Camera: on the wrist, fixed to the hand. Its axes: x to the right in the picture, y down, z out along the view.
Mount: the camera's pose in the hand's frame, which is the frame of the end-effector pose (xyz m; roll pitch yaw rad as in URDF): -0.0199 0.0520 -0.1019 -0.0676 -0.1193 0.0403
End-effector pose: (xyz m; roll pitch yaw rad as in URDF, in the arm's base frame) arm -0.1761 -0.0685 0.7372 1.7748 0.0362 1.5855
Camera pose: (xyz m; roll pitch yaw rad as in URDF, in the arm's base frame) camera -0.2651 -0.0871 0.8094 1.7060 0.0209 1.4605
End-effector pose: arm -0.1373 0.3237 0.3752 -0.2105 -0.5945 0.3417
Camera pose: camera -0.1044 0.3668 0.2725 -0.3264 -0.7012 0.4255
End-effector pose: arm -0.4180 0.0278 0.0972 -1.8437 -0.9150 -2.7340
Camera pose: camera -0.4678 0.1285 0.0676 -2.0288 -0.8379 -2.5782
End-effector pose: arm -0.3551 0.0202 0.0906 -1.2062 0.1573 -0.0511
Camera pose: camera -0.3919 -0.0547 0.0098 -1.2518 0.1510 0.0761
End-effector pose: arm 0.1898 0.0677 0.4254 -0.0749 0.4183 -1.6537
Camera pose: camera 0.2389 0.1249 0.3371 -0.1220 0.3018 -1.6026
